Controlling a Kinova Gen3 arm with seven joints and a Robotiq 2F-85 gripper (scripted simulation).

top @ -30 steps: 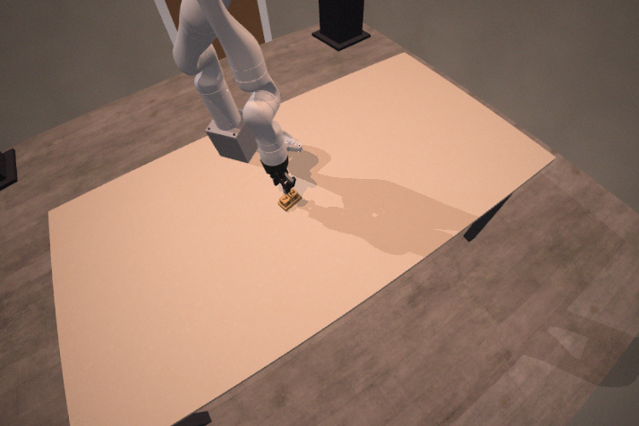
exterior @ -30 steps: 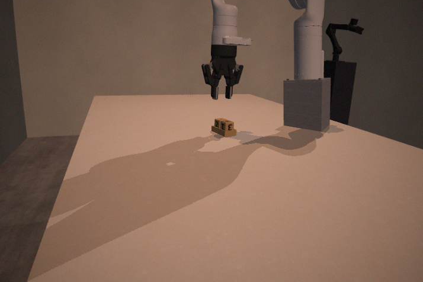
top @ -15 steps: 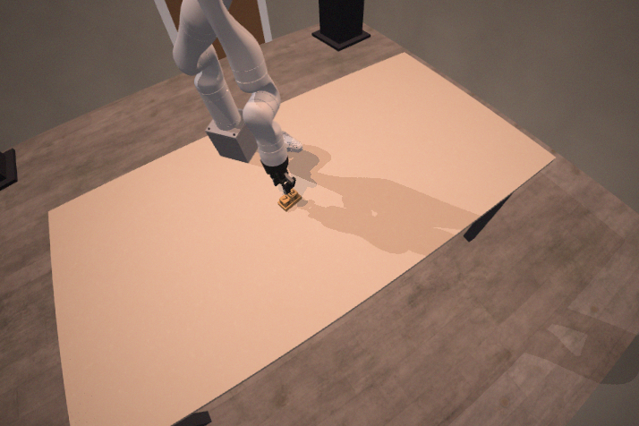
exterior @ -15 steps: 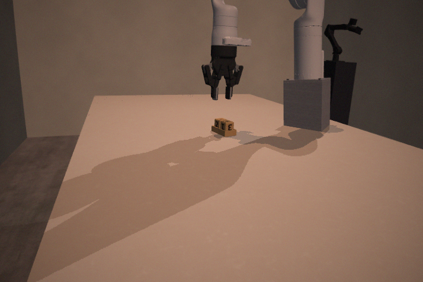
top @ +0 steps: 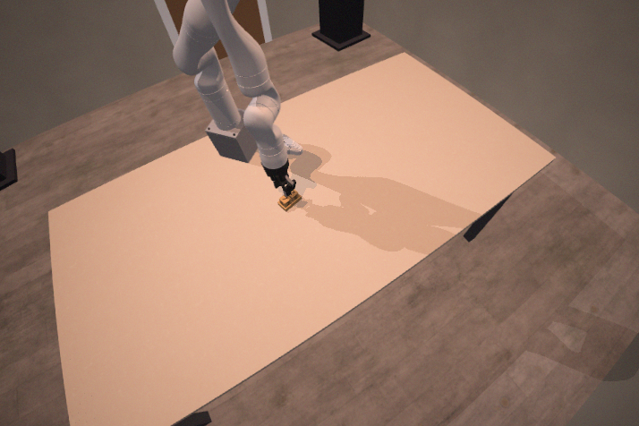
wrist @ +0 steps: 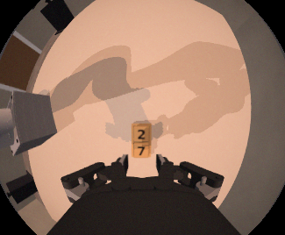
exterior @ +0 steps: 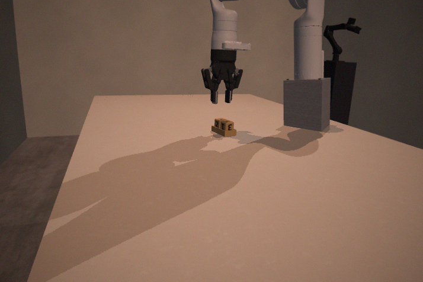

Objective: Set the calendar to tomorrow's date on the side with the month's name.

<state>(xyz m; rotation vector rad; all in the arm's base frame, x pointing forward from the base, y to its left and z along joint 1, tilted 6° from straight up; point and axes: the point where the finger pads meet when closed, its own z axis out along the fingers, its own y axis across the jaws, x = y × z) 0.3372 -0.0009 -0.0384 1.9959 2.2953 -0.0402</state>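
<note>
My gripper is now 100 mm above the wooden tray and 20 mm to the right of it.
</note>
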